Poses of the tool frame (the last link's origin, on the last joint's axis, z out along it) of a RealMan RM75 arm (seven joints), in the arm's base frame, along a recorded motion.
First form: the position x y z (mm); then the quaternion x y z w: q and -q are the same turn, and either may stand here.
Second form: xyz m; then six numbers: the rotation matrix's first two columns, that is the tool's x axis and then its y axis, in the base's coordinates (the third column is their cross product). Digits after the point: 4 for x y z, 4 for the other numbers.
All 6 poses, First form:
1: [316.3 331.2 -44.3 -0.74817 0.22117 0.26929 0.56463]
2: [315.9 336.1 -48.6 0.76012 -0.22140 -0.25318 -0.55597]
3: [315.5 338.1 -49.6 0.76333 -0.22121 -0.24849 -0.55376]
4: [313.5 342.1 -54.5 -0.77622 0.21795 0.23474 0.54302]
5: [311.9 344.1 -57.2 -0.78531 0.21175 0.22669 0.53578]
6: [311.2 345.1 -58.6 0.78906 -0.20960 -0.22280 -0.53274]
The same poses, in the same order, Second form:
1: [0.3163 0.3312 -0.0443 0.7571 -0.0268 -0.6527 -0.6350 -0.2646 -0.7258]
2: [0.3159 0.3361 -0.0486 0.7738 -0.0551 -0.6311 -0.6181 -0.2838 -0.7331]
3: [0.3155 0.3381 -0.0496 0.7786 -0.0625 -0.6244 -0.6129 -0.2888 -0.7355]
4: [0.3135 0.3421 -0.0545 0.7948 -0.0834 -0.6011 -0.5933 -0.3152 -0.7407]
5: [0.3119 0.3441 -0.0572 0.8075 -0.0897 -0.5829 -0.5755 -0.3362 -0.7455]
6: [0.3112 0.3451 -0.0586 0.8129 -0.0934 -0.5749 -0.5682 -0.3445 -0.7473]
